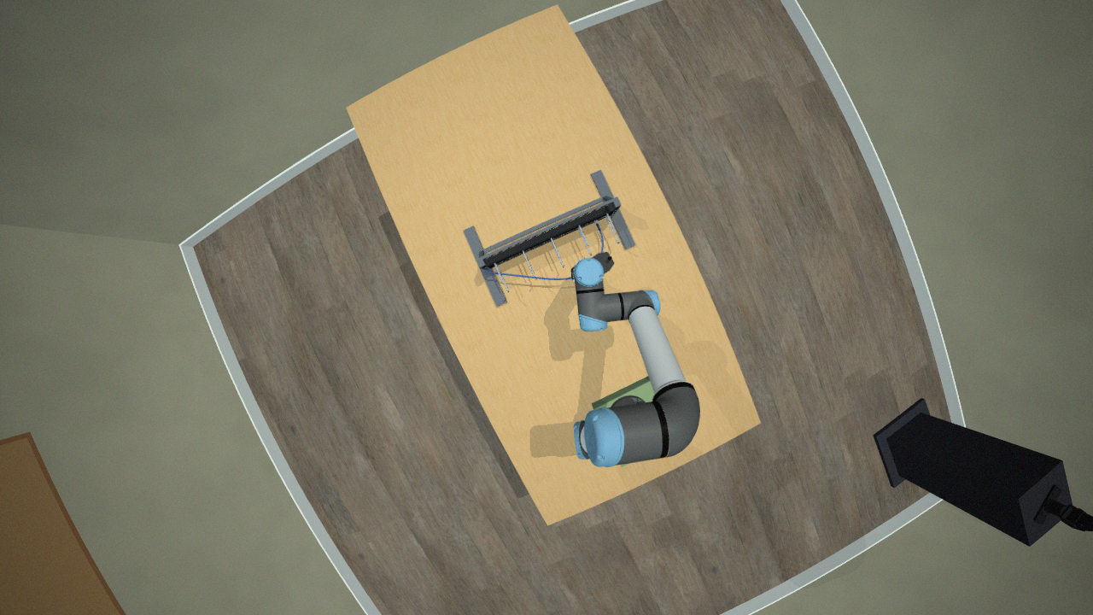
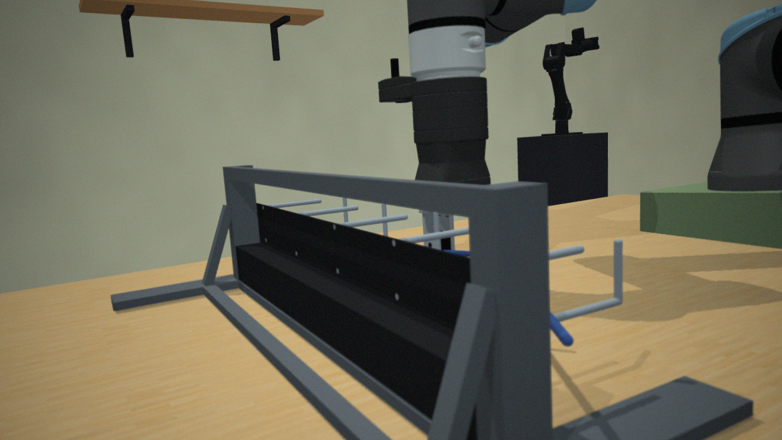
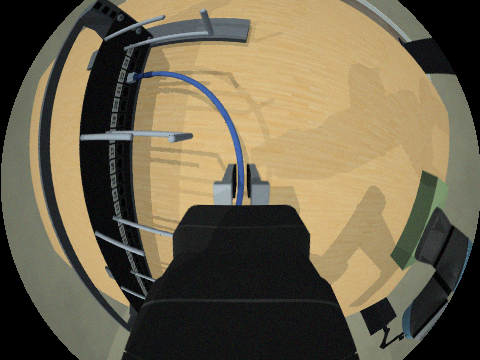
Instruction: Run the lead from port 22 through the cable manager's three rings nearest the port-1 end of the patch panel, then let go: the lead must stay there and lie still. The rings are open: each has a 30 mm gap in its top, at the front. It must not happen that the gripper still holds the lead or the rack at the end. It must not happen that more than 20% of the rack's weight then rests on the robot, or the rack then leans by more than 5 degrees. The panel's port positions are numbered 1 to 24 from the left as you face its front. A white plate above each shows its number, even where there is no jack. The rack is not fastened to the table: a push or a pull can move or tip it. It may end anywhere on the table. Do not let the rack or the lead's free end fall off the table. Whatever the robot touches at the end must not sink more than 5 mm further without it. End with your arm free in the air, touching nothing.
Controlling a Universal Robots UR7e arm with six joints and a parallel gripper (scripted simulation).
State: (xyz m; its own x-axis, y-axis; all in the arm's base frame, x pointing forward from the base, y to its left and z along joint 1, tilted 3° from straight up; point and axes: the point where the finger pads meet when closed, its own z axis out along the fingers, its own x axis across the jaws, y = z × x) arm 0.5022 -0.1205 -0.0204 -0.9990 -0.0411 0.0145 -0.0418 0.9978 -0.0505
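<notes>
My hand is 170 mm short of the grey rack, 50 mm to the right of it and 20 mm below it.
</notes>
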